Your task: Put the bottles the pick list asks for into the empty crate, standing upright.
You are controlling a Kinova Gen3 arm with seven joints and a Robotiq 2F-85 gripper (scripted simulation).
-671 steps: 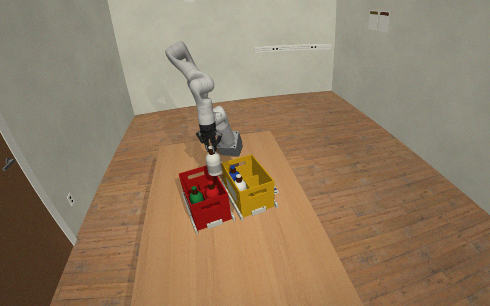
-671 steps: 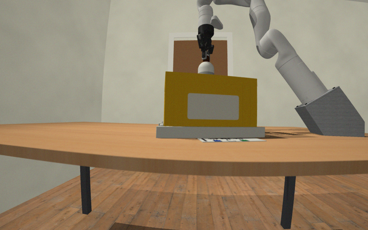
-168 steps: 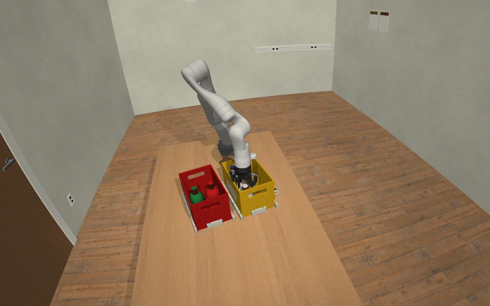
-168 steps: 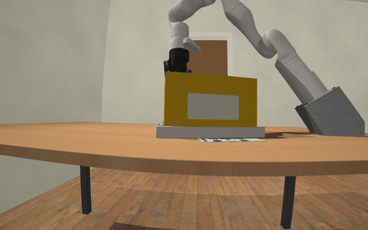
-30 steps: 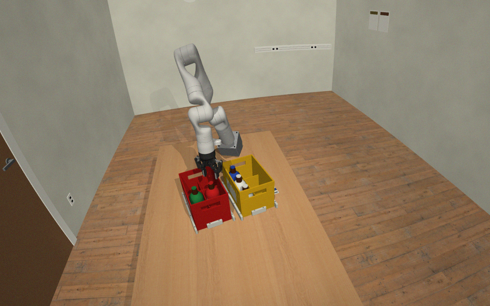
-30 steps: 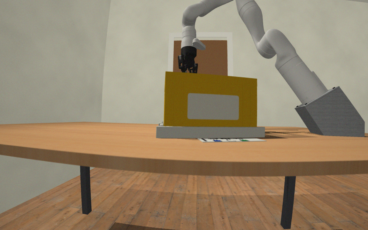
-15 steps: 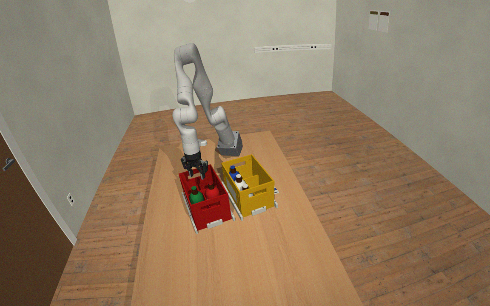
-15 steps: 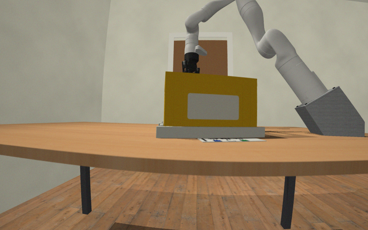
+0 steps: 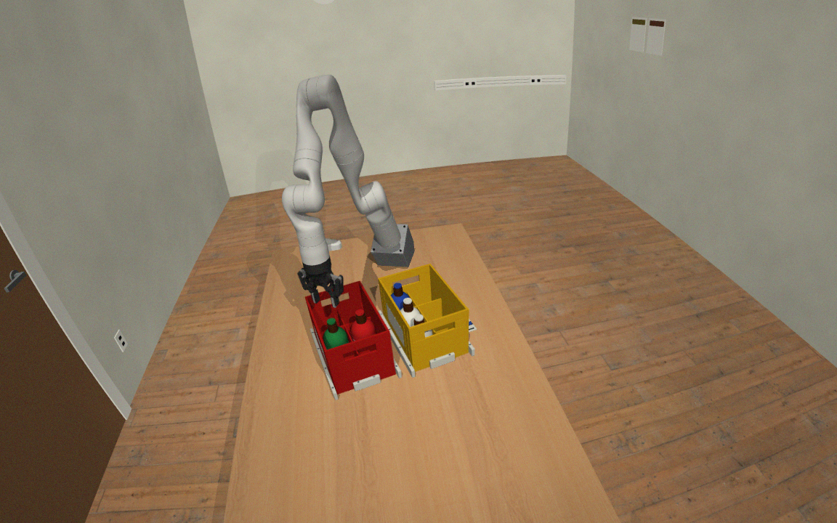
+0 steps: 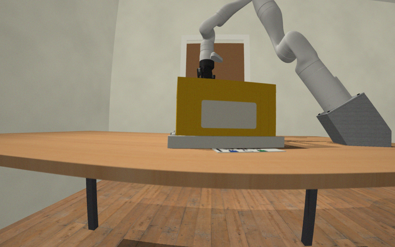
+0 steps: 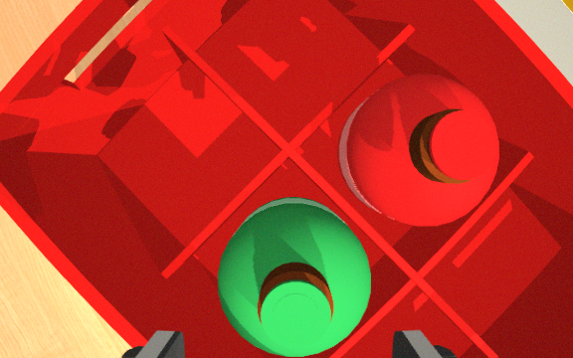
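My hand is 150 mm above the green bottle. Also, from my hand: red bottle (150 mm below, 90 mm to the left, 10 mm behind); then red crate (160 mm below, 40 mm to the left, 10 mm behind); then blue bottle (230 mm to the left, 150 mm below, 100 mm behind).
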